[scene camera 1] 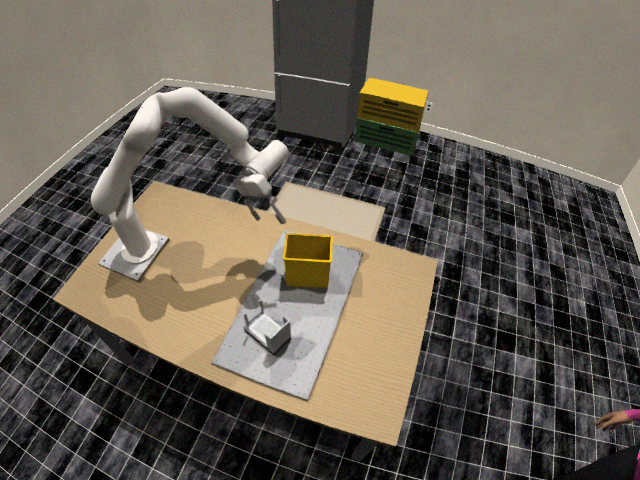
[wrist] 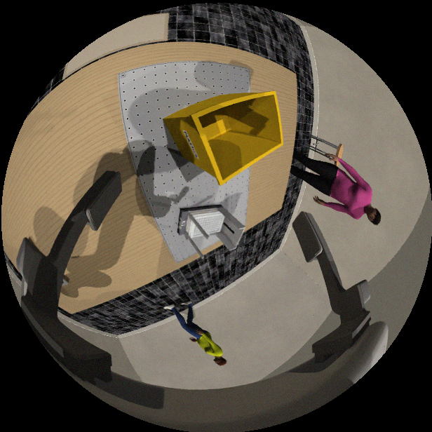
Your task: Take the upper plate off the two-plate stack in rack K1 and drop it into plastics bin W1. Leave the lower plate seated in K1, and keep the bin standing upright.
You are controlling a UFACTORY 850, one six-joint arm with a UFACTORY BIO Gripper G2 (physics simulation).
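Observation:
Rack K1 (scene camera 1: 279, 338) (wrist: 233, 233), a small grey holder with upright posts and a taller wall, stands on the perforated board. A pale plate stack (scene camera 1: 265, 325) (wrist: 206, 223) sits in it; I cannot tell the upper plate from the lower one. Plastics bin W1 (scene camera 1: 307, 273) (wrist: 179, 131) is yellow, open-topped and upright on the same board, farther back than the rack in the scene view. My gripper (scene camera 1: 268, 218) (wrist: 207, 196) is open with nothing between its fingers, high above the table's back part, up and to the left of the bin in the scene view.
The grey perforated board (scene camera 1: 289, 374) (wrist: 150, 82) lies on the wooden table (scene camera 1: 377, 330) (wrist: 60, 150). The arm's base plate (scene camera 1: 114, 261) is at the table's left. A beige panel (scene camera 1: 330, 209) is behind the table. Two people (wrist: 350, 192) (wrist: 210, 345) show in the wrist view, away from the table.

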